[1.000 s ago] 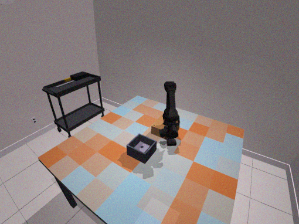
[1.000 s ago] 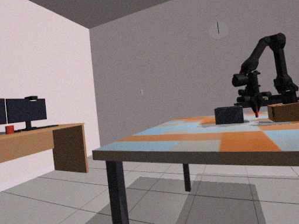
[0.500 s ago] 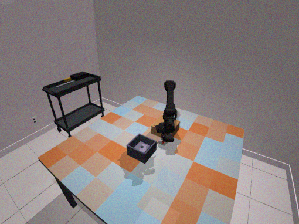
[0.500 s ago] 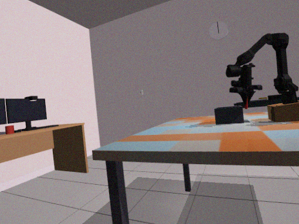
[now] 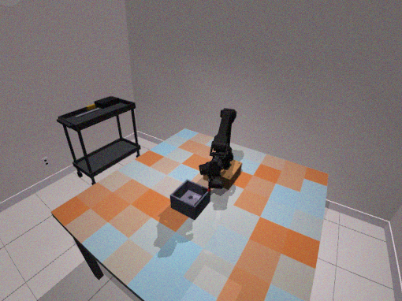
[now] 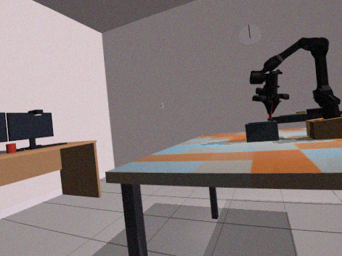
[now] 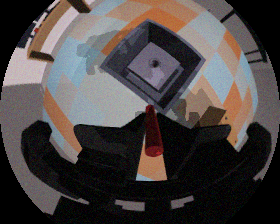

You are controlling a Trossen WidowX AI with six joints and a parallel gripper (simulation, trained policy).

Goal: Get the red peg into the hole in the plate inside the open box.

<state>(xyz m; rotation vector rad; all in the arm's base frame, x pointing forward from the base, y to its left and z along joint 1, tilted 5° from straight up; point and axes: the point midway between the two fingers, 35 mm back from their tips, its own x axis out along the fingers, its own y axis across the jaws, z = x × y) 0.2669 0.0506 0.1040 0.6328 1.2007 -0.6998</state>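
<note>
My gripper tip is 90 mm to the left of the pale plate, 90 mm above it and 50 mm short of it. From my gripper tip the other things lie so: dark grey box: 110 mm below, 90 mm to the right, 50 mm ahead; red peg: 10 mm above.
</note>
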